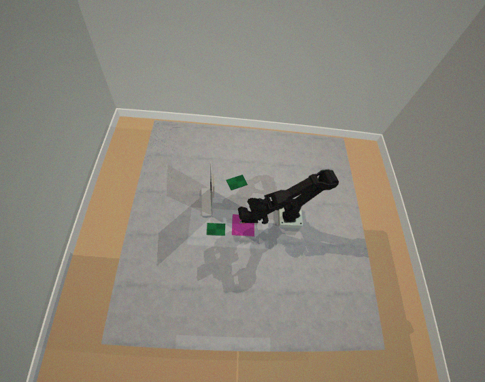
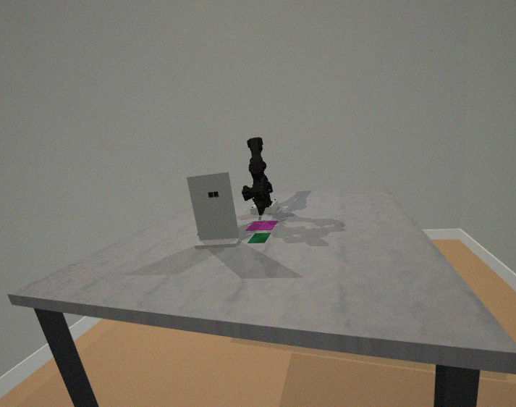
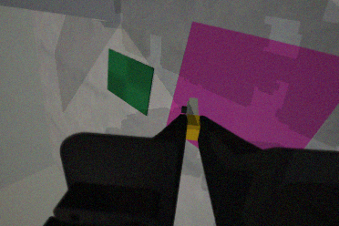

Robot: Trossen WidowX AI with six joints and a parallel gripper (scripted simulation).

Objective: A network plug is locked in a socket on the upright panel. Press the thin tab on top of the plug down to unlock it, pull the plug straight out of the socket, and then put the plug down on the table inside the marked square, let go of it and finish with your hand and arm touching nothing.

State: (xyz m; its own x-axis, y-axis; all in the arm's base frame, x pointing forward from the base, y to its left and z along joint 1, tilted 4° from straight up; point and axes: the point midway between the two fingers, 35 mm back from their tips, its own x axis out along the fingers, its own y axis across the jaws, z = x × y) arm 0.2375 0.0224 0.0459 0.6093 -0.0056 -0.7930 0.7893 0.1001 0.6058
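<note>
Right now my gripper tip is 50 mm above the magenta marked square and 10 mm past it. The rest, counted from my gripper tip: upright grey panel 160 mm ahead, 140 mm to the right, 70 mm above.
</note>
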